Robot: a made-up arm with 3 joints.
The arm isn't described. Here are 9 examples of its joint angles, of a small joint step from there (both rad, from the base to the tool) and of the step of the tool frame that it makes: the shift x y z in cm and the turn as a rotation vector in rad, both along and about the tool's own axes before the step.
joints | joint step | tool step
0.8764 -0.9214 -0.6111 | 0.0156 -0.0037 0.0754 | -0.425 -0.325 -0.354 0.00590 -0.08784 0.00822
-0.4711 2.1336 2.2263 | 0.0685 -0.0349 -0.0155 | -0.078 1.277 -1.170 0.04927 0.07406 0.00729
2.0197 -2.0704 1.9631 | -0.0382 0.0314 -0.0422 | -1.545 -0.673 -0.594 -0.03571 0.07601 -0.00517
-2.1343 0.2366 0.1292 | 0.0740 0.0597 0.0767 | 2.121 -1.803 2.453 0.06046 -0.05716 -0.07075
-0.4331 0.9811 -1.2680 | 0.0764 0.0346 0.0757 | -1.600 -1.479 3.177 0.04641 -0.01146 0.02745
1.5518 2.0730 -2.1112 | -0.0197 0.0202 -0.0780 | 0.240 -0.424 0.420 0.01162 0.06083 0.01914
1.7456 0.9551 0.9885 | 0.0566 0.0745 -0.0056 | 2.921 -0.867 -0.866 -0.04500 0.05300 -0.06694
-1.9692 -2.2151 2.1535 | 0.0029 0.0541 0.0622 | -0.195 -0.398 -1.130 -0.04327 -0.06455 0.03254
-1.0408 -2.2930 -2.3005 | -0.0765 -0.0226 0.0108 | -0.011 -1.805 2.258 -0.05085 0.04603 0.02339
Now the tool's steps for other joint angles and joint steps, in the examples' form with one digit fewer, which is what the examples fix.
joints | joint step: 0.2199 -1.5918 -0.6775 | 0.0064 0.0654 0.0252
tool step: 0.67 0.34 0.49 0.0404 -0.0316 -0.0514
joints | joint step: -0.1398 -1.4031 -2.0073 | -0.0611 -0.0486 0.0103
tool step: 1.16 0.44 2.06 -0.0405 0.0502 -0.0282
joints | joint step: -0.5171 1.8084 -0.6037 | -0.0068 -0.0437 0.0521
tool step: -0.49 -0.32 -1.04 -0.0226 -0.0587 0.0374
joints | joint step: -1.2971 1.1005 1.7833 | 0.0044 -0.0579 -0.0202
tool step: 0.25 0.25 0.95 0.0563 0.0241 -0.0137
